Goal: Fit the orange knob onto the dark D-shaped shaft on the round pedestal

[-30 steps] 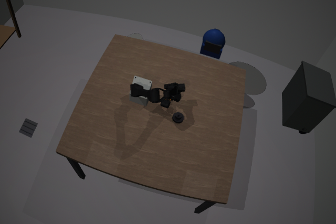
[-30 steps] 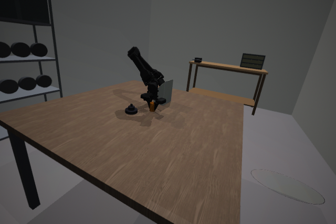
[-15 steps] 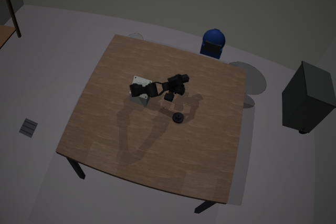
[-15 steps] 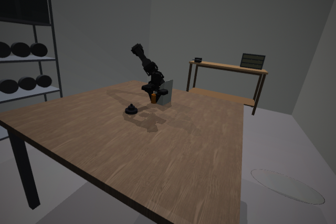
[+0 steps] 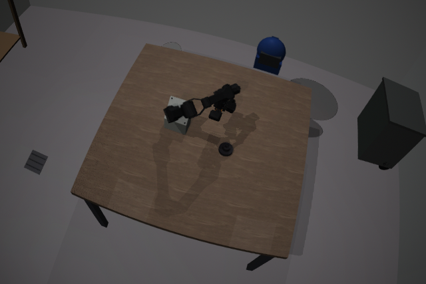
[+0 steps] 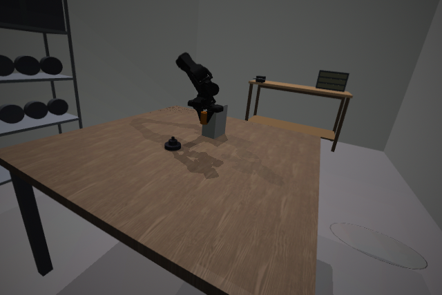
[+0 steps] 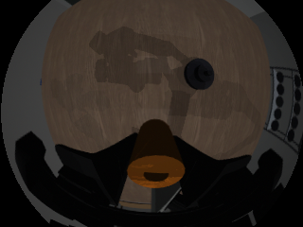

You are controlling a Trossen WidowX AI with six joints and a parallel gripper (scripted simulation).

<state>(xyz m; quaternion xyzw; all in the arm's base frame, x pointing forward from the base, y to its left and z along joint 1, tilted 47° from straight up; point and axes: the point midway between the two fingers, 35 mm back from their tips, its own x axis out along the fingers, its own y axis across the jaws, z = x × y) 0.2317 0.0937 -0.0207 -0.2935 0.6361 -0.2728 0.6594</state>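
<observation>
Now: the shaft pedestal 110 mm ahead of my gripper tip, 110 mm to the right of it and 110 mm below it. Also, from my gripper tip: orange knob 20 mm above.
</observation>
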